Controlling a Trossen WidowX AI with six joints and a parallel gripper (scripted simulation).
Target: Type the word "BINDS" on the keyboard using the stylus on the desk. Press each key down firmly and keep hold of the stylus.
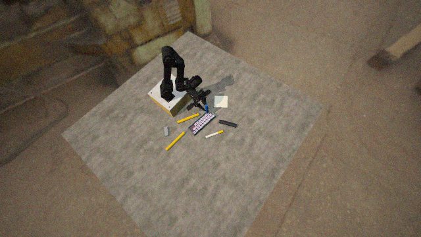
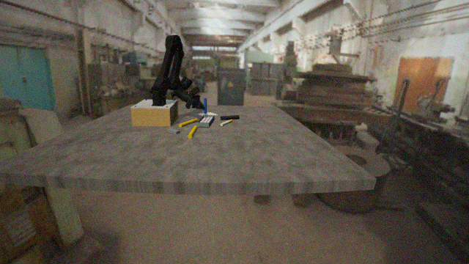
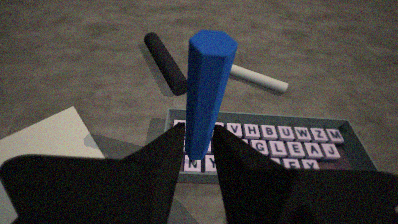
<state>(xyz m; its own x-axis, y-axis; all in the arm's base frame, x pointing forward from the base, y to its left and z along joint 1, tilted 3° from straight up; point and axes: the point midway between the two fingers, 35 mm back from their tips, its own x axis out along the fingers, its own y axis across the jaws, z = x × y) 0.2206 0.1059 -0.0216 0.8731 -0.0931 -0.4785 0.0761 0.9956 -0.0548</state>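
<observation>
My gripper tip is now 140 mm short of the white-and-yellow stick, 70 mm to the left of it and 60 mm above it. The rest, counted from my gripper tip: blue stylus (20 mm below); black rod (150 mm ahead, 40 mm to the left, 60 mm below); white sheet (140 mm to the left, 70 mm below).
</observation>
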